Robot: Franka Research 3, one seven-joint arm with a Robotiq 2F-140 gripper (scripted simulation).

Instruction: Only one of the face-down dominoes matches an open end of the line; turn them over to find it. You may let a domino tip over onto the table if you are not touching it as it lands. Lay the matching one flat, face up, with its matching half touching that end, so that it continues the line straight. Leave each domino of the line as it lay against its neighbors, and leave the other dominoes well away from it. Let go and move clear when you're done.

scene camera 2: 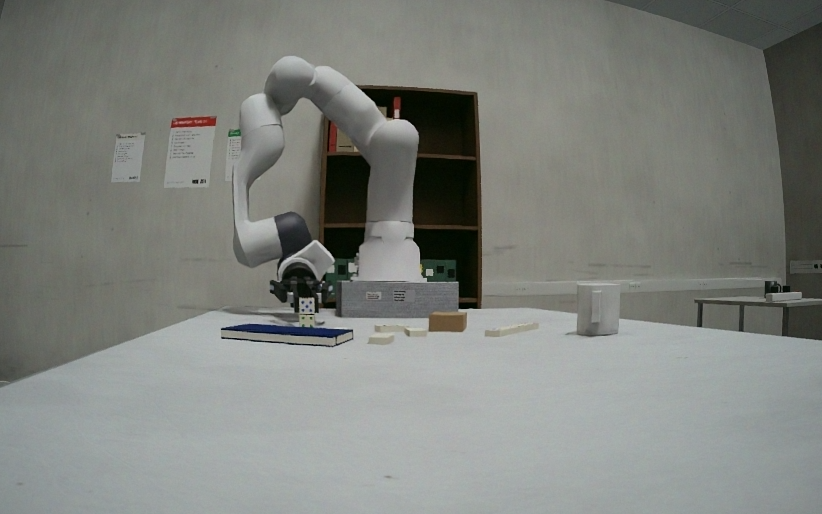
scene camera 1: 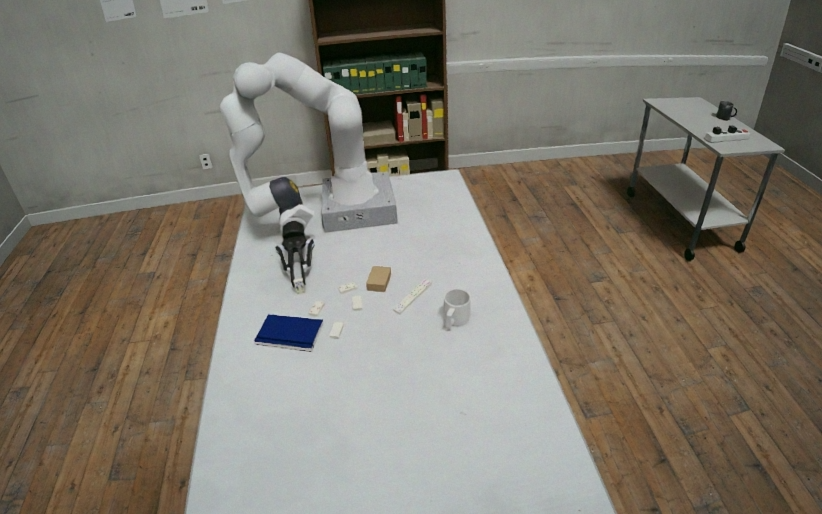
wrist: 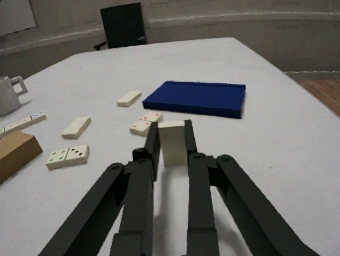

my gripper: scene camera 2; scene camera 1 298,283; wrist
same spot on my gripper: (wrist: 92,219) = (scene camera 2: 322,285)
